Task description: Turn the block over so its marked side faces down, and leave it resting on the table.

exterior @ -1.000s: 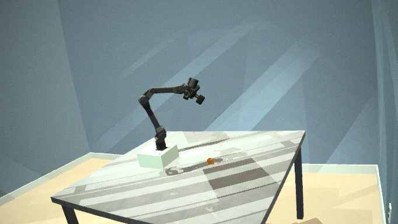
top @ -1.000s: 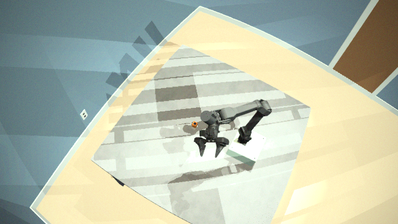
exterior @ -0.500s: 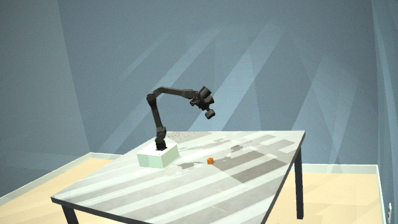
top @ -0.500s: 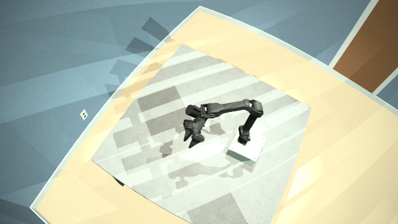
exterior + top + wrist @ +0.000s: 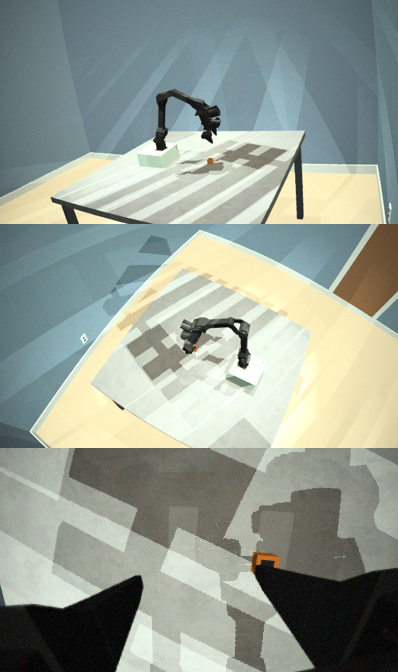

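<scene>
Right now the orange block is 1 cm behind my gripper tip, 8 cm to the right of it and 11 cm below it.
</scene>
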